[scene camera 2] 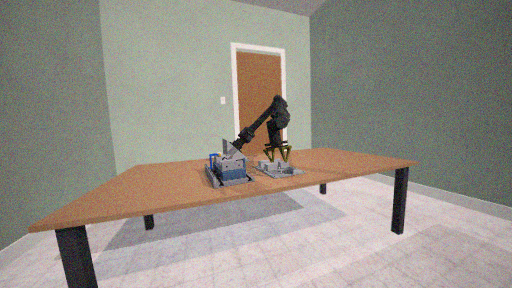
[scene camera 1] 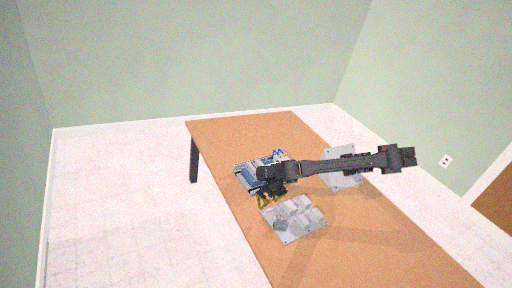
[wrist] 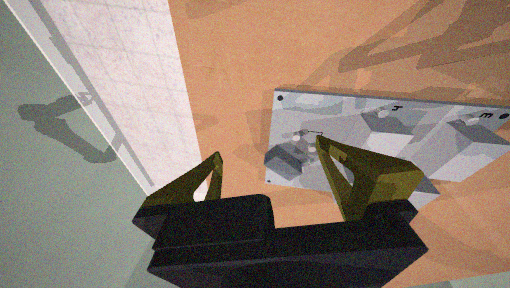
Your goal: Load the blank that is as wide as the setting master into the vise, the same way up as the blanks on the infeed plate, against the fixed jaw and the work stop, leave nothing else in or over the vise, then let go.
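Places are measured from the arm's base along level axes (x left, y up, z ahead), in millimetres.
Where they show: gripper, fingertip midpoint: [scene camera 2: 279, 162] [scene camera 1: 267, 205] [wrist: 266, 148]; arm's base, origin of the base link: [scene camera 2: 234, 148].
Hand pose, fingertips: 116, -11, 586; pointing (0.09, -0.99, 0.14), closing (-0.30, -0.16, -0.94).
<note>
Each offset is from my fingertips to the top centre of the thing, as dx, dy, dz. "*": to the spot under its first point.
My gripper [scene camera 1: 268, 202] [scene camera 2: 279, 160] [wrist: 266, 148] is open and empty, above the near edge of the infeed plate @(+53, -69, -135) [scene camera 1: 285, 240] [scene camera 2: 283, 175] [wrist: 271, 137]. Several light grey blanks stand on the plate; one blank [scene camera 1: 301, 201] [wrist: 390, 143] stands near the mark 4. A darker grey block @(+79, -45, -35) [scene camera 1: 280, 225] [scene camera 2: 288, 170] [wrist: 286, 162] sits at the plate's corner by small pins; whether it is the setting master I cannot tell. The blue and grey vise @(-239, +22, -137) [scene camera 1: 247, 177] [scene camera 2: 231, 174] stands beside the plate. My arm partly hides it in scene camera 1; what its jaws hold is unclear.
A grey plate [scene camera 1: 332, 153] lies under the arm's base. A bent blue piece @(* -343, -28, -269) [scene camera 1: 278, 153] [scene camera 2: 212, 160] rises at the vise's back. A grey angled panel [scene camera 2: 233, 150] stands behind the vise in scene camera 2. The table's edge [wrist: 191, 107] runs close beside the gripper.
</note>
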